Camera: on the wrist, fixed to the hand. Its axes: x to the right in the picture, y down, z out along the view.
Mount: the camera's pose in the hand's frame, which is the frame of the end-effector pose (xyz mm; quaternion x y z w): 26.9 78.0 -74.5 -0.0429 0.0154 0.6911 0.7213
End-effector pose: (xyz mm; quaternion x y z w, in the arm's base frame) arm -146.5 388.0 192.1 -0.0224 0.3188 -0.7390 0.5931
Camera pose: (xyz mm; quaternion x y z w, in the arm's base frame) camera -117.8 389.9 84.7 0.1901 0.2863 -0.1098 0.9327
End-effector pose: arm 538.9 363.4 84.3 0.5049 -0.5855 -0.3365 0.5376
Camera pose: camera 595.6 369.4 179.7 -0.0583 -0.7486 0.1115 0.6510
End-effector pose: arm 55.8 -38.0 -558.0 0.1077 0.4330 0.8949 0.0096
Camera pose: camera 20.5 -141.3 -537.3 -0.3627 -0.1996 -0.6724 0.6136
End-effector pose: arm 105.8 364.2 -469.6 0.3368 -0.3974 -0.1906 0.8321
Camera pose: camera 184.9 433.6 -433.8 -0.0645 -0.4984 0.4257 0.7525
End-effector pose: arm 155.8 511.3 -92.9 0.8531 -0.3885 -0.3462 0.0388
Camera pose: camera 164.8 423.4 -25.4 0.3505 -0.8543 -0.2264 0.3098
